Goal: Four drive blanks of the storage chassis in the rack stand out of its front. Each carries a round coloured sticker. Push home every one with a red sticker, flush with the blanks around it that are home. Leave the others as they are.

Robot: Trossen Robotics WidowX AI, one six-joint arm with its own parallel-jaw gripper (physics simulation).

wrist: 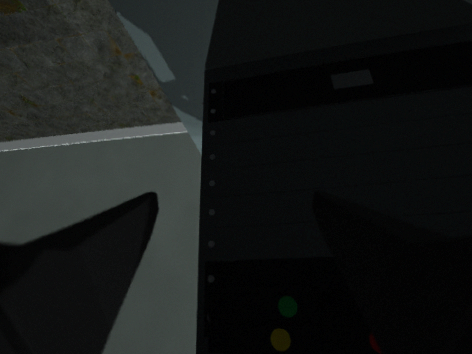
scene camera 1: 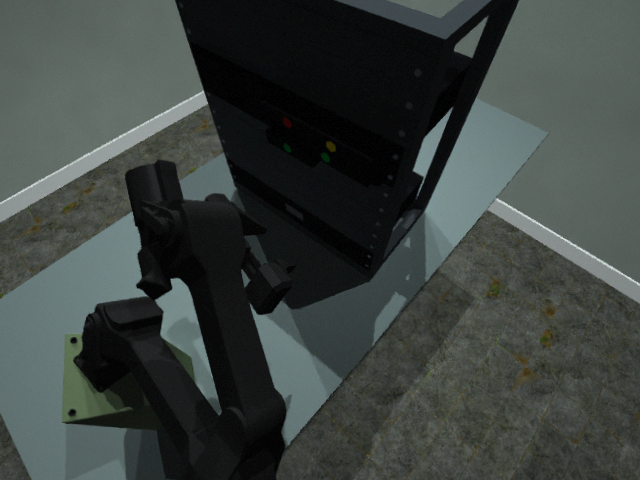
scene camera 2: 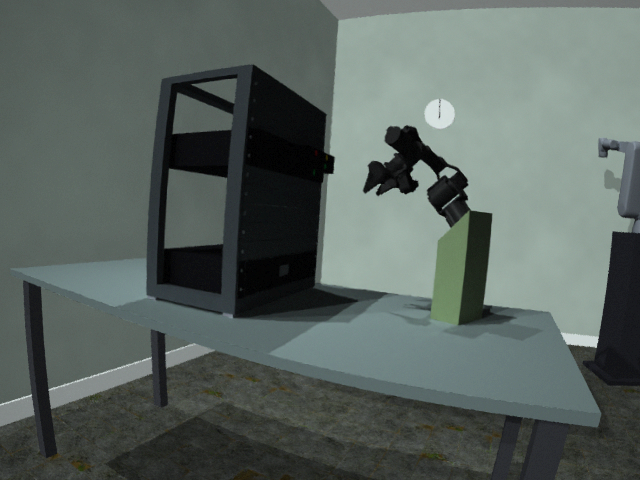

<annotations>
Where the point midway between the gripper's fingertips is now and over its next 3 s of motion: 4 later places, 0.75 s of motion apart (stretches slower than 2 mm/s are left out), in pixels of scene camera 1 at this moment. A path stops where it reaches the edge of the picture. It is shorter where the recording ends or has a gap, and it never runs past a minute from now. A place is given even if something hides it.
My gripper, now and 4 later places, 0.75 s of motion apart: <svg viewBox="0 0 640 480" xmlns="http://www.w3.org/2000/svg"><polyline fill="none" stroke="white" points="279,248 297,275 305,303 303,305 301,305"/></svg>
</annotations>
